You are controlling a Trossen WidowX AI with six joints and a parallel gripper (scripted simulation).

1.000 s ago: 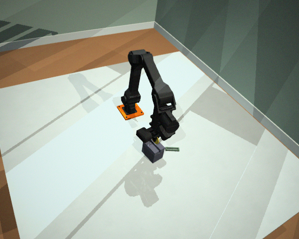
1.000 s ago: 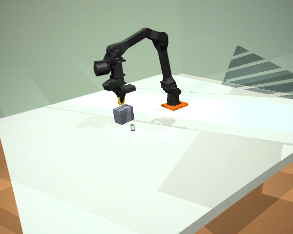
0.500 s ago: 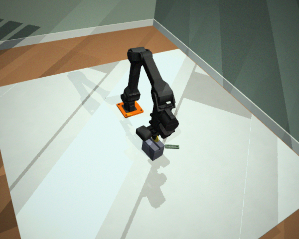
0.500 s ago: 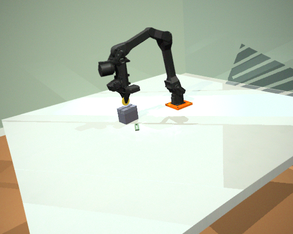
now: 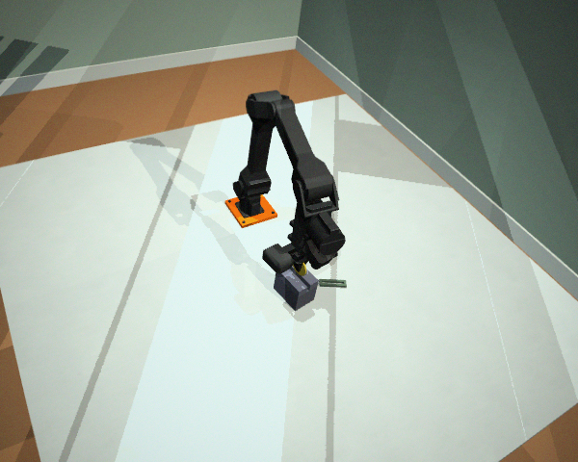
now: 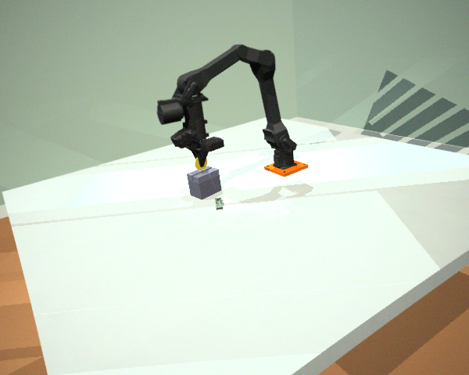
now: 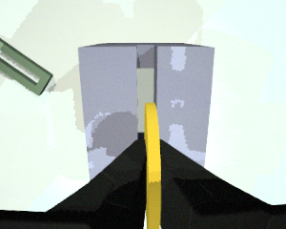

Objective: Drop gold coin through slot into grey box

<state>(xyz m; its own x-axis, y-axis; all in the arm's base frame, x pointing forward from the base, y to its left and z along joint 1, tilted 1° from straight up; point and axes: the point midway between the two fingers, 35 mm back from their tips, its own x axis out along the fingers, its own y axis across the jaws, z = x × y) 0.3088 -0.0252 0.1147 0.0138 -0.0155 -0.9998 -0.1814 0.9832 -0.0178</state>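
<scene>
My gripper tip is now 1 cm below the gold coin.
</scene>
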